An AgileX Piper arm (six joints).
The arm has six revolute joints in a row. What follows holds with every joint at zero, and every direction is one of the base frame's. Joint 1 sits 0.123 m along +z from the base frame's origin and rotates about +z. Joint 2 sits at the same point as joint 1 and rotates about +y. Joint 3 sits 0.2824 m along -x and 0.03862 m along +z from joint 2 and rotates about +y. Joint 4 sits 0.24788 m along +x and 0.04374 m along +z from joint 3 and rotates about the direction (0.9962, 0, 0.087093). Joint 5 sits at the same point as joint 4 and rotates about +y. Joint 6 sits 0.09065 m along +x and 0.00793 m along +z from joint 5 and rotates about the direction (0.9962, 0, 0.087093). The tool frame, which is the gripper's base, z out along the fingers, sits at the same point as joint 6; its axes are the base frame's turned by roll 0, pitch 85.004 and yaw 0 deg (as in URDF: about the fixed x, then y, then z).
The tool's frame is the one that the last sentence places.
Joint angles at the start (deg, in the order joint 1, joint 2, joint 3, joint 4, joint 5, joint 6):
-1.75 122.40 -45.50 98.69 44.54 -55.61
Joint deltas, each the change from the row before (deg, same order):
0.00 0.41 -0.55 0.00 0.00 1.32
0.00 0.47 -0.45 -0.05 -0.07 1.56
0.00 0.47 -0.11 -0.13 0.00 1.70
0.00 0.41 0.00 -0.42 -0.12 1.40
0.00 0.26 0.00 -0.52 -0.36 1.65
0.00 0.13 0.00 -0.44 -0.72 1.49
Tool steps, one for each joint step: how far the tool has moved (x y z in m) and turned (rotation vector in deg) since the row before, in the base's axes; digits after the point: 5 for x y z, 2 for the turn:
0.00226 -0.00007 -0.00101 0.45 0.76 -0.85
0.00163 -0.00012 -0.00167 0.46 1.10 -0.98
-0.00020 0.00003 -0.00239 0.55 1.52 -0.97
-0.00098 -0.00004 -0.00253 0.24 1.39 -0.55
-0.00086 -0.00030 -0.00199 0.05 1.45 -0.69
-0.00054 -0.00074 -0.00164 -0.33 1.25 -0.78

